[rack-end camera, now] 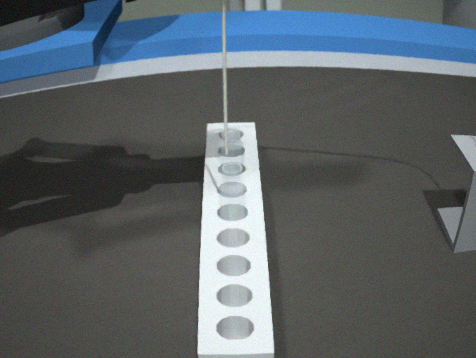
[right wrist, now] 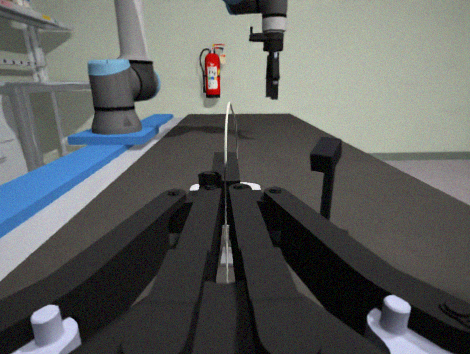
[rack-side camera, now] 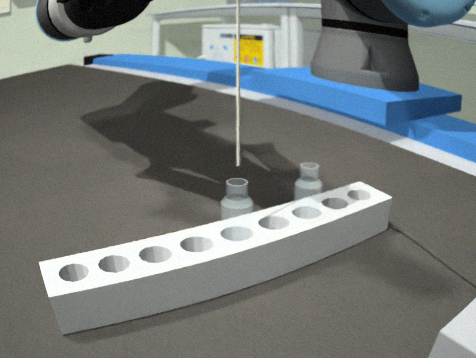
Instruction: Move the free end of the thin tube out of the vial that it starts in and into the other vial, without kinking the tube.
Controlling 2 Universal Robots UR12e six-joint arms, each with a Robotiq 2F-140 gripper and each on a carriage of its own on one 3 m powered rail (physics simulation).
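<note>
The thin tube (rack-side camera: pixel 238 100) (rack-end camera: pixel 225 75) (right wrist: pixel 226 135) hangs straight, its free end in the air just above the mouth of a clear vial (rack-side camera: pixel 237 204). It arches over beyond my fingers in the right wrist view. The other clear vial (rack-side camera: pixel 308 187) stands farther right. Both vials stand in the white rack (rack-side camera: pixel 220 280) (rack-end camera: pixel 209 280), one hole apart; their lower parts are hidden. My right gripper (right wrist: pixel 225 169) is shut on the tube; its fingertips are outside both rack views. My left gripper (right wrist: pixel 271 98) hangs far back, edge-on, so its finger gap is unclear.
A white bracket (rack-side camera: pixel 460 335) (rack-end camera: pixel 465 210) stands beyond one side of the rack. A black post with a block (right wrist: pixel 326 155) stands right in the wrist view. The blue rail (rack-side camera: pixel 170 67) (rack-end camera: pixel 280 37) (right wrist: pixel 50 185) runs along the table edge. A fire extinguisher (right wrist: pixel 212 75) hangs on the wall.
</note>
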